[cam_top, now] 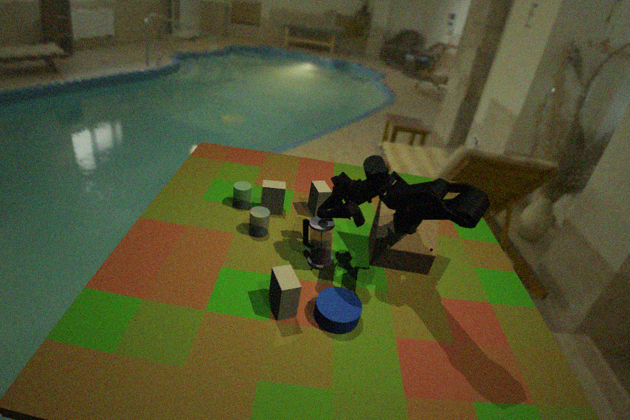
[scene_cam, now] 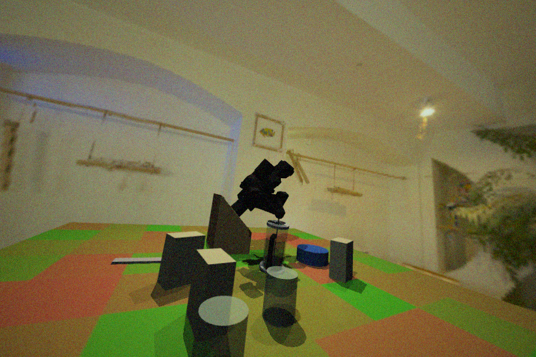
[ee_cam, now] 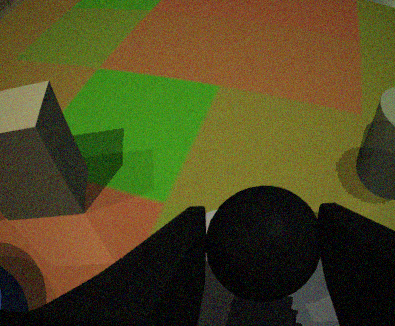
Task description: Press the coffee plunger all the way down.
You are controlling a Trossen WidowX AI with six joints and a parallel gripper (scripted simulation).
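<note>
The glass coffee press lies 90 mm below my gripper tip, 10 mm to the right of it and 10 mm behind it.
</note>
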